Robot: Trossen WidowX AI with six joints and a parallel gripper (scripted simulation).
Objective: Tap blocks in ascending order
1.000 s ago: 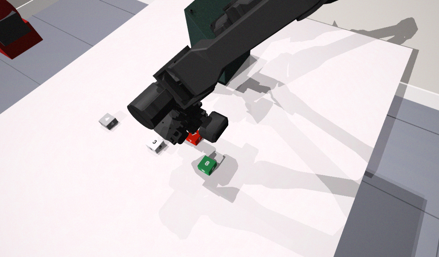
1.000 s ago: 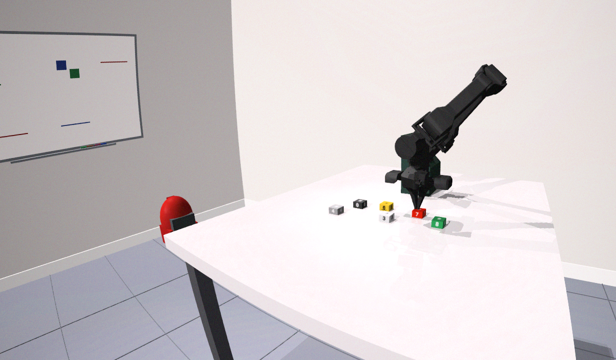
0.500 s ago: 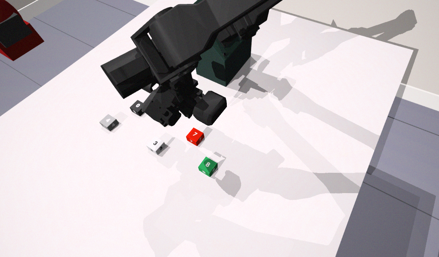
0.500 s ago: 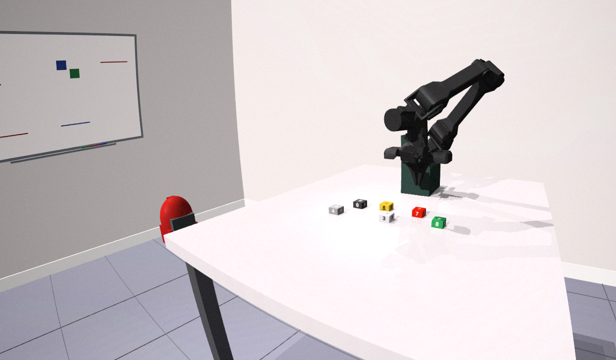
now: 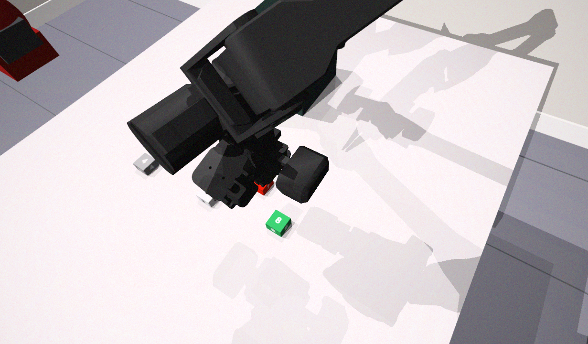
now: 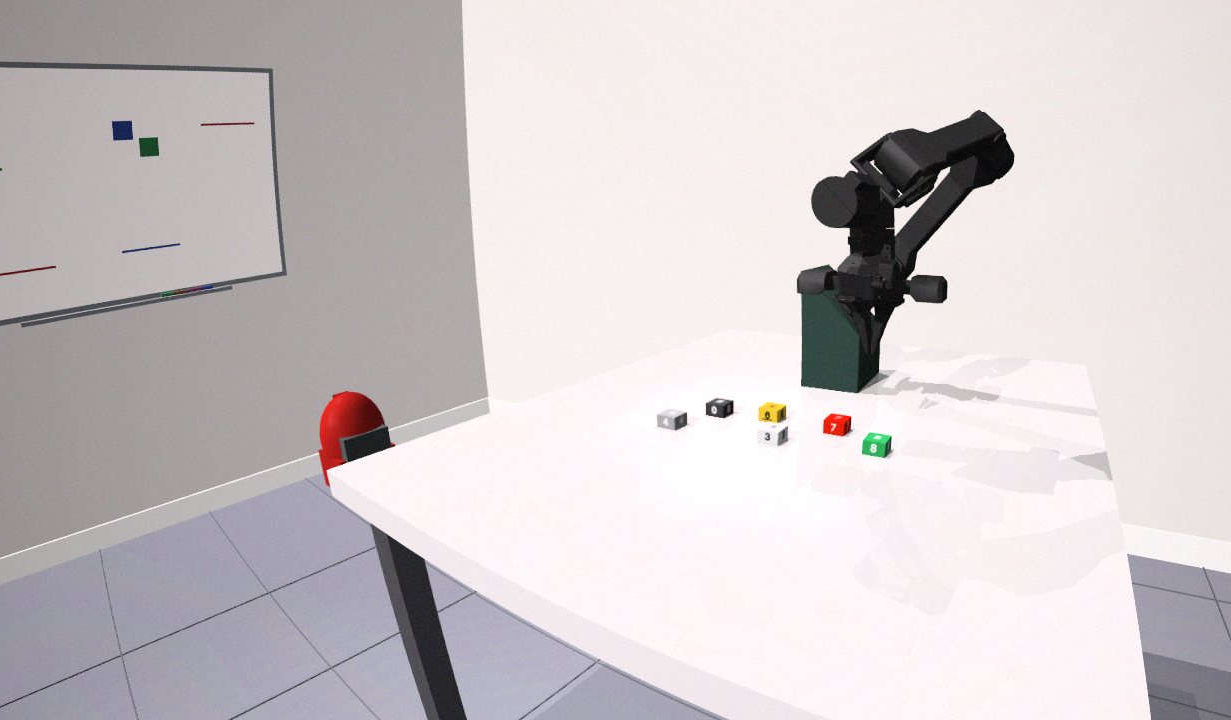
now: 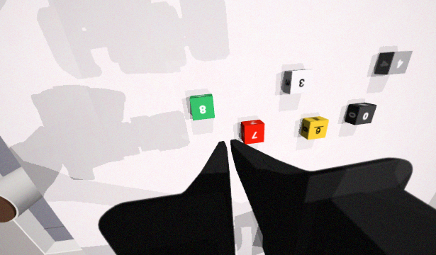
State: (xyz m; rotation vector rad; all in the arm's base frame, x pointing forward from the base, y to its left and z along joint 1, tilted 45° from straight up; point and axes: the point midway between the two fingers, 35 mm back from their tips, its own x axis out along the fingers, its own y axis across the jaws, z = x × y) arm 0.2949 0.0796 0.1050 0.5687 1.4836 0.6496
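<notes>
Now: gripper tip 12 cm above the green 8 block and 2 cm to the right of it. The rest, counted from my gripper tip: yellow 6 block: 17 cm to the right, 12 cm below, 5 cm behind; then white 3 block: 13 cm to the right, 12 cm below, 3 cm ahead; then red 7 block: 12 cm below, 6 cm to the right, 5 cm behind.
</notes>
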